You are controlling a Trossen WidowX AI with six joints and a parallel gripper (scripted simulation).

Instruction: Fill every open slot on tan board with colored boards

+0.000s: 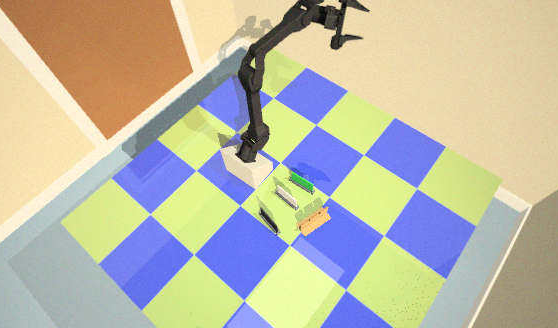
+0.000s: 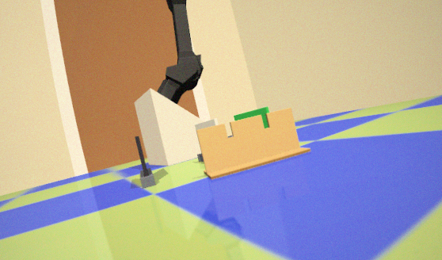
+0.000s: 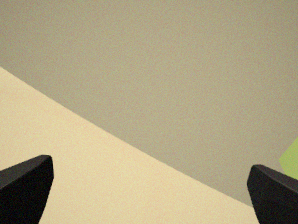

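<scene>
Right now the thin black board is 56 cm to the right of my gripper tip, 53 cm below it and 12 cm ahead of it. Also, from my gripper tip: tan board 53 cm below, 42 cm to the right, 23 cm ahead; green board 53 cm below, 35 cm to the right, 9 cm ahead.
</scene>
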